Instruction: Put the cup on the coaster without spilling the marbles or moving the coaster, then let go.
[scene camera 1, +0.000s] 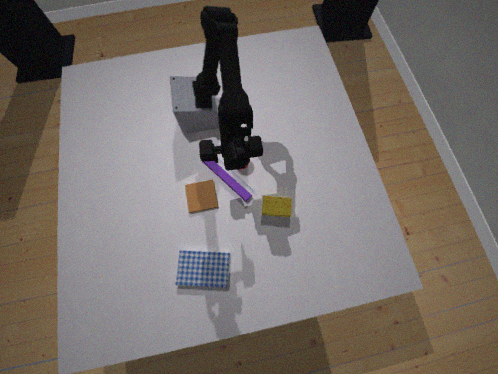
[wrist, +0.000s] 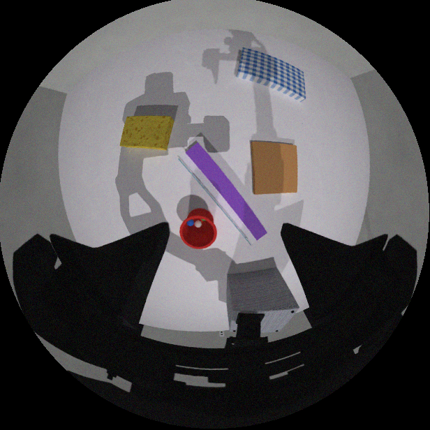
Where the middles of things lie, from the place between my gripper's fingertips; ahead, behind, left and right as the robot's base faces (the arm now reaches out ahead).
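Square orange-brown coaster (scene camera 1: 201, 196): 5 cm ahead of my hand, 14 cm to the right, 19 cm below. Red cup (wrist: 200, 237): my hand 16 cm above it, 4 cm to the right of it, 7 cm past it.
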